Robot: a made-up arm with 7 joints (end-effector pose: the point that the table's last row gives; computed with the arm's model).
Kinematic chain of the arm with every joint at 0, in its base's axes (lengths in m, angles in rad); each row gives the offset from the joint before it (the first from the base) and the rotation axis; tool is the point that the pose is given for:
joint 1: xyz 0 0.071 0 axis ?
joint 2: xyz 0 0.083 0 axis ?
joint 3: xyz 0 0 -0.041 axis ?
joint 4: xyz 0 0 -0.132 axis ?
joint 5: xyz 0 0 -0.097 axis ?
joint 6: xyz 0 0 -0.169 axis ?
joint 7: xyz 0 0 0 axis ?
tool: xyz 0 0 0
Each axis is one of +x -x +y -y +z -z.
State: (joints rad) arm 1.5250 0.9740 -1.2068 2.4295 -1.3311 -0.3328 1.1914
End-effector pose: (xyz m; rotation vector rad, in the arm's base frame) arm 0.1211 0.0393 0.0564 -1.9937 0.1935 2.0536
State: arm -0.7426 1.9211 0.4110 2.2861 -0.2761 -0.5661 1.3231
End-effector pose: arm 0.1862 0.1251 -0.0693 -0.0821 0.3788 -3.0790
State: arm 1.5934 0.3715 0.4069 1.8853 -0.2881 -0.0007 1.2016
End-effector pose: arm 0.0429 0.2802 0.2333 1.1524 -2.6057 -1.0597
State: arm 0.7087 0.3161 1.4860 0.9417 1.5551 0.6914 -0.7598
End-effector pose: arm 0.1743 0.4601 -0.1753 -1.3008 -0.8764 2.1599
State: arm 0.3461 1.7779 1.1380 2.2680 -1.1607 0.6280 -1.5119
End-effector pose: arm 0.0188 0.1181 0.1999 -0.8673 0.2261 -0.6194
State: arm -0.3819 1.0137 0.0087 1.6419 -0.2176 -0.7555 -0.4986
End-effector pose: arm 0.2166 0.2860 -0.1727 0.5527 -2.0629 -0.9591
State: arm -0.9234 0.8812 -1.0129 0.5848 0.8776 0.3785 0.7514
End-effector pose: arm -0.2301 0.3793 -0.2715 -0.3511 1.0912 0.0248
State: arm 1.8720 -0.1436 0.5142 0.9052 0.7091 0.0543 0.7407
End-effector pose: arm 0.2788 0.2076 0.2774 1.5732 2.5803 0.2407
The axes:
joint 1: -y
joint 2: +x
joint 3: +z
joint 4: -y
joint 5: +z
joint 6: +y
joint 7: -x

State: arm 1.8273 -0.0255 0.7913 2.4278 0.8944 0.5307 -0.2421
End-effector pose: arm -0.0551 0.2785 0.1121 0.8196 2.2611 -0.4238
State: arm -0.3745 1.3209 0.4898 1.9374 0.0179 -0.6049 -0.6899
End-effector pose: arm 0.2383 0.2581 0.0073 0.9163 -2.6080 -0.8046
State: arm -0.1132 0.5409 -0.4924 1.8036 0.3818 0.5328 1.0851
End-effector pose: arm 0.2087 0.1066 -0.1834 -1.2005 -0.5223 -0.9692
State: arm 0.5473 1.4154 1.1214 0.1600 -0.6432 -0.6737 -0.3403
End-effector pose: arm 0.0312 0.5903 -0.0158 1.9607 -1.3830 0.5109
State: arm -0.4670 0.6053 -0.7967 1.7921 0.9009 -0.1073 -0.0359
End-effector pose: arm 0.0720 0.0666 -0.2601 -0.7942 -0.7499 -0.0117
